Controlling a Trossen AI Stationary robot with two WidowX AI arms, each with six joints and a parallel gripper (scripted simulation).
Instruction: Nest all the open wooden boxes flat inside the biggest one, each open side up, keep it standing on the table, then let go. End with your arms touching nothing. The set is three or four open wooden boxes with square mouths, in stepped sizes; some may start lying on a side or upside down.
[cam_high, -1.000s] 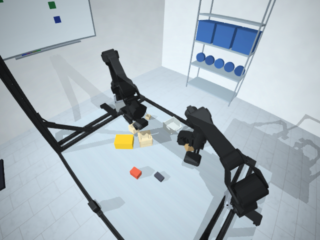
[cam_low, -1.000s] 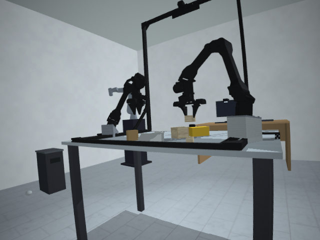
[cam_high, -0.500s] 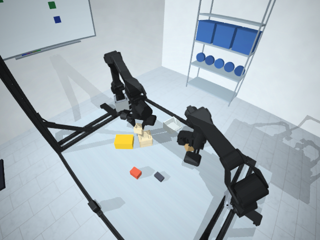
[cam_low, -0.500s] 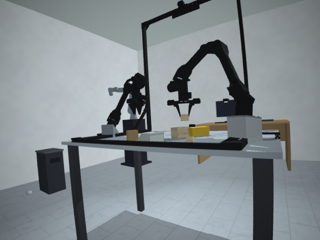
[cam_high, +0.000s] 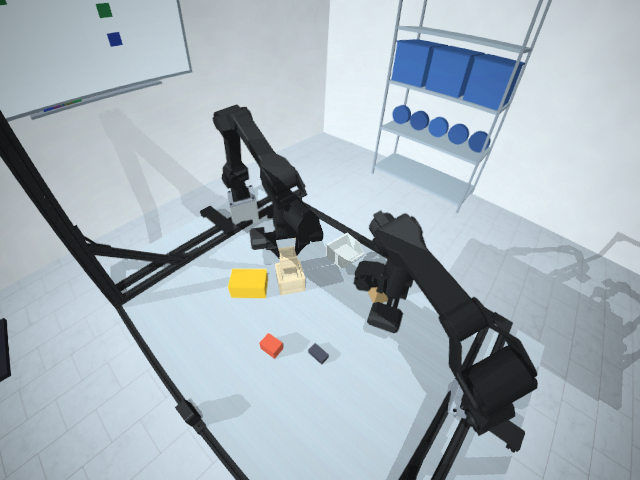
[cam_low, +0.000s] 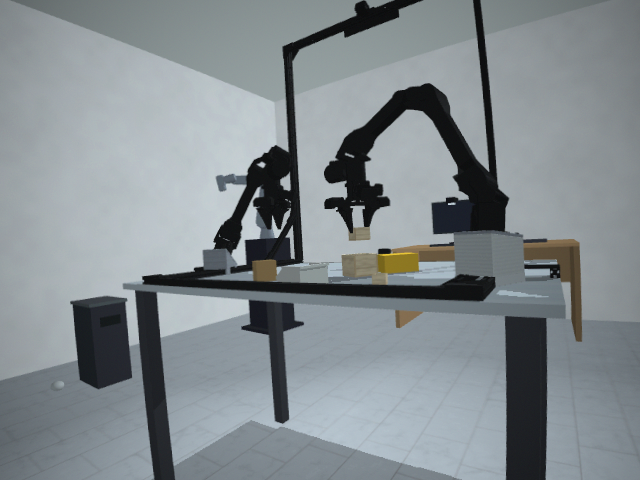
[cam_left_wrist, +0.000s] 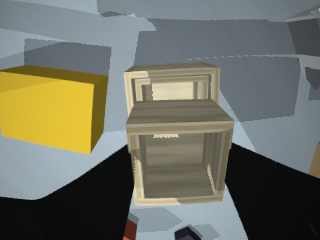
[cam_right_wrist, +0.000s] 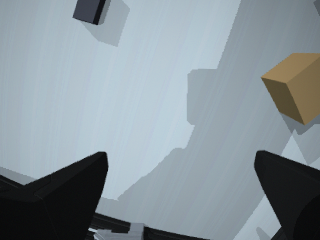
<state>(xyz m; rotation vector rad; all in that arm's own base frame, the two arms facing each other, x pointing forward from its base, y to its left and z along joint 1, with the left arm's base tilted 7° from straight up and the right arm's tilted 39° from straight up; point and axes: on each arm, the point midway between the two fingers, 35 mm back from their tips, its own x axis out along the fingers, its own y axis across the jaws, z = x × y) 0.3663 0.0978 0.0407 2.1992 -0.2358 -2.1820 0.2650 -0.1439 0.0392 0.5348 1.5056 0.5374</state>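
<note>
The dark block is 14 cm behind my right hand, 7 cm to the left of it and 18 cm below it. Round my right hand: white tray (17 cm ahead, 27 cm to the left, 16 cm below); then tan block (13 cm ahead, 9 cm to the left, 16 cm below); then red block (22 cm behind, 17 cm to the left, 17 cm below).
The yellow block lies 130 mm below my left hand, 110 mm behind it and 60 mm to the left of it. From my left hand the other things lie so: white tray 210 mm ahead, 130 mm below, 40 mm to the right; then dark block 230 mm to the right, 150 mm below, 90 mm behind; then red block 170 mm behind, 140 mm to the right, 140 mm below.
</note>
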